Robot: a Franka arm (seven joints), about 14 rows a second.
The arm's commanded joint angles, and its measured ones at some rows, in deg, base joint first. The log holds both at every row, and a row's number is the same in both.
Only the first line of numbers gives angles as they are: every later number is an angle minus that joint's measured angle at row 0.
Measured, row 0:
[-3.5 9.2 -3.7 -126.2 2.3 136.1 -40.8]
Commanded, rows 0 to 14:
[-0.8 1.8 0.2 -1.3 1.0 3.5 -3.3]
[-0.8 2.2 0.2 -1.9 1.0 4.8 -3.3]
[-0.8 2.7 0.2 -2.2 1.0 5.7 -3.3]
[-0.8 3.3 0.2 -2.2 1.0 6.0 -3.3]
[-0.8 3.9 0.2 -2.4 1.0 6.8 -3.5]
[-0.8 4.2 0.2 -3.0 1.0 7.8 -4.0]
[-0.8 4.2 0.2 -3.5 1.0 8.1 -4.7]
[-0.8 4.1 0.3 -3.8 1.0 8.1 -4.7]
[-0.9 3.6 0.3 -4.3 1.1 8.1 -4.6]
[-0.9 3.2 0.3 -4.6 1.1 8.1 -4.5]
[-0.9 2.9 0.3 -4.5 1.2 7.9 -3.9]
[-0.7 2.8 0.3 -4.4 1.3 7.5 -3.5]
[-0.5 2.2 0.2 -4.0 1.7 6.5 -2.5]
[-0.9 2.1 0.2 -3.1 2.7 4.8 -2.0]
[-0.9 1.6 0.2 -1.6 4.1 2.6 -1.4]
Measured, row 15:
[-0.2 3.8 0.0 -2.9 1.9 6.2 -2.2]
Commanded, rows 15 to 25:
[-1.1 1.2 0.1 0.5 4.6 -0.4 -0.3]
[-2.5 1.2 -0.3 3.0 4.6 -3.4 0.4]
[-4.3 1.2 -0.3 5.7 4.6 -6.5 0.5]
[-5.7 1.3 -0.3 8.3 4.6 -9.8 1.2]
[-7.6 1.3 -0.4 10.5 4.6 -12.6 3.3]
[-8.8 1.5 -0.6 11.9 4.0 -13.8 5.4]
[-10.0 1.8 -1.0 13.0 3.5 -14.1 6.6]
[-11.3 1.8 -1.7 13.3 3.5 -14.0 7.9]
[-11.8 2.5 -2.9 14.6 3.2 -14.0 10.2]
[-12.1 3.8 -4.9 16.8 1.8 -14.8 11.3]
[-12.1 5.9 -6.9 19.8 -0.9 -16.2 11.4]
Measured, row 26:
[-11.5 2.1 -4.5 14.0 1.9 -13.2 9.2]
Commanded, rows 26 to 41:
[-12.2 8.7 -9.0 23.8 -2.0 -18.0 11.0]
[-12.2 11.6 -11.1 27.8 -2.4 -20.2 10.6]
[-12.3 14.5 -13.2 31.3 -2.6 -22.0 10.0]
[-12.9 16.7 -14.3 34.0 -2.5 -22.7 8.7]
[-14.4 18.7 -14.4 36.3 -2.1 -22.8 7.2]
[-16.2 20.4 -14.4 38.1 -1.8 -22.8 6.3]
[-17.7 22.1 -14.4 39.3 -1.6 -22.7 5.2]
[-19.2 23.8 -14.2 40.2 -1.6 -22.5 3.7]
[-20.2 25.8 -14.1 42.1 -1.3 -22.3 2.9]
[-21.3 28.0 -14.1 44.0 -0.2 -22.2 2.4]
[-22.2 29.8 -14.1 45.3 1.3 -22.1 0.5]
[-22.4 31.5 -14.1 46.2 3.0 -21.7 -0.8]
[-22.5 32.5 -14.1 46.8 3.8 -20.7 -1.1]
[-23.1 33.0 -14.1 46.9 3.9 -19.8 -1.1]
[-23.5 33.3 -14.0 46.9 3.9 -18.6 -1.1]
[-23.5 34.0 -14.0 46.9 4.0 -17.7 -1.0]
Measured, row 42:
[-22.3 32.4 -14.5 44.5 3.0 -18.3 0.2]
